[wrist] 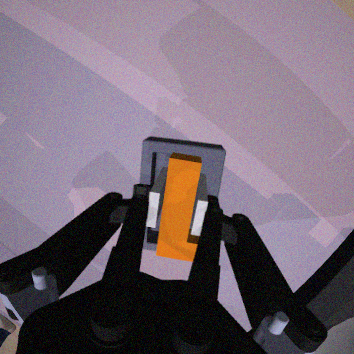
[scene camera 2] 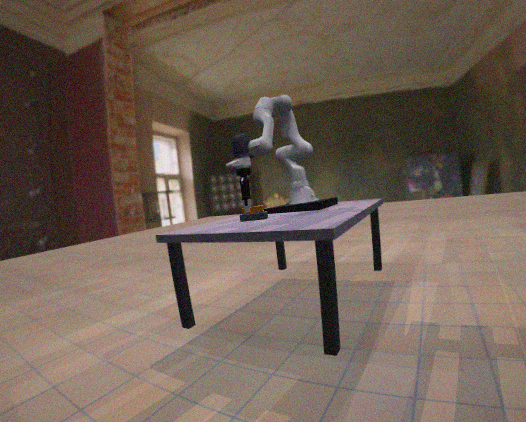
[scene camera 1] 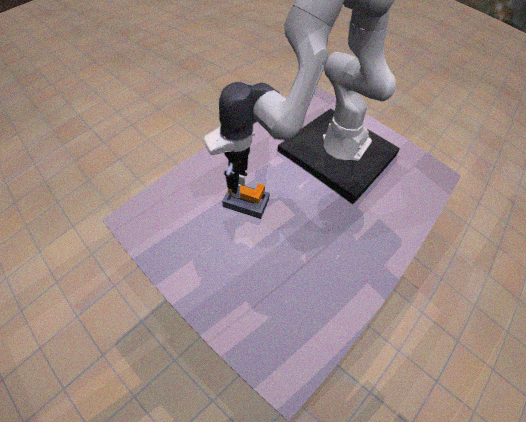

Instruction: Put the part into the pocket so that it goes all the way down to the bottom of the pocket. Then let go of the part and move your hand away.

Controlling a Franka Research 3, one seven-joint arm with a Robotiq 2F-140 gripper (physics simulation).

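The orange part [scene camera 1: 251,193] [scene camera 2: 257,208] [wrist: 180,205] is a long block with a raised end. It is over the grey block with the pocket [scene camera 1: 243,207] [scene camera 2: 254,217] [wrist: 213,165] and stands up above its top face. My gripper [scene camera 1: 237,189] [scene camera 2: 247,206] [wrist: 181,183] is shut on the part, with one light finger pad on each long side. In the wrist view, dark strips of the pocket show at the part's left side and near its lower end. The part's underside is hidden, and how deep it sits cannot be told.
The grey block rests on the purple table top [scene camera 1: 310,300] [scene camera 2: 295,226]. The arm's black base plate [scene camera 1: 345,182] [scene camera 2: 325,202] lies behind it, to the right in scene camera 1. The tiled floor [scene camera 1: 65,325] surrounds the table.
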